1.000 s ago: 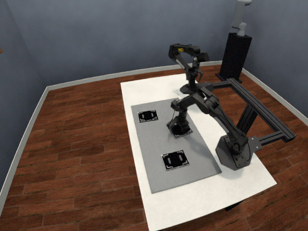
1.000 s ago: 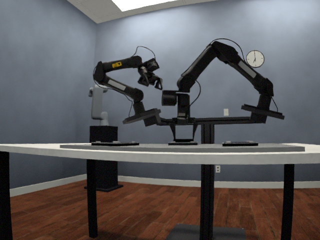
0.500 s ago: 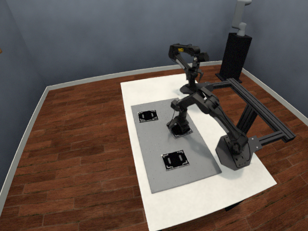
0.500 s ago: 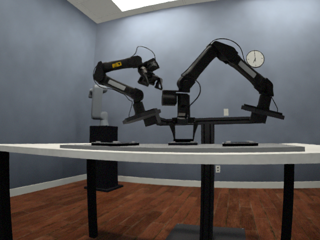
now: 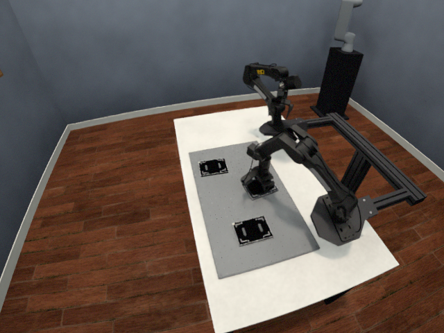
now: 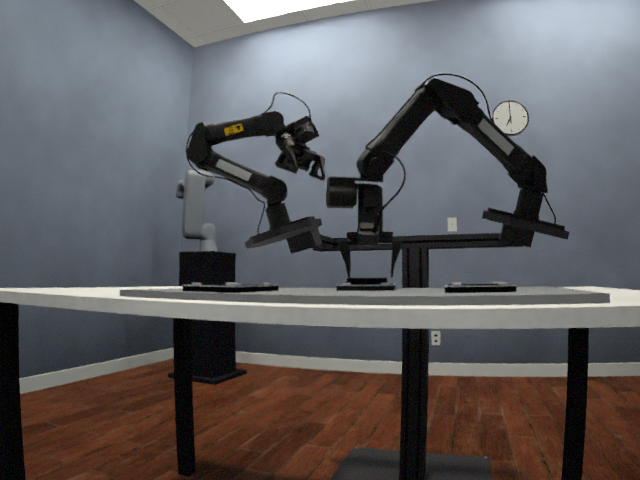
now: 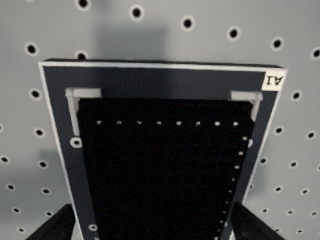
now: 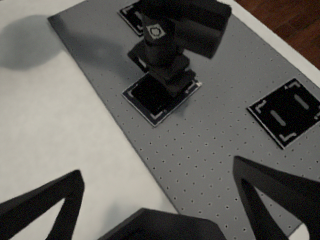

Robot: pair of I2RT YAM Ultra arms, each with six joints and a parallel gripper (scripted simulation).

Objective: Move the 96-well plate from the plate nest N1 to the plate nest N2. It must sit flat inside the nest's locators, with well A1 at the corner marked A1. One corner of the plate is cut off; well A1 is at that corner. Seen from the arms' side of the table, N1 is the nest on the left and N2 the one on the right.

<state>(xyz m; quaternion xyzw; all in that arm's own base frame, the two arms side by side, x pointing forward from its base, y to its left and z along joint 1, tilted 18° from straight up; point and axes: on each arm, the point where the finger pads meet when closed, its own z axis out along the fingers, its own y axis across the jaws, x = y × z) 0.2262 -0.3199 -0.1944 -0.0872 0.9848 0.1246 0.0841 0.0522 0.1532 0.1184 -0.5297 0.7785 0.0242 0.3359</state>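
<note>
My left hand is 1 cm to the left of the black 96-well plate and 2 cm above it. Round my left hand: dark grey nest (1 cm to the right, 3 cm below).
Right now my right hand is 290 mm above the black 96-well plate, 200 mm to the right of it and 140 mm short of it. From my right hand the other things lie so: dark grey nest 310 mm below, 200 mm to the left, 140 mm ahead.
</note>
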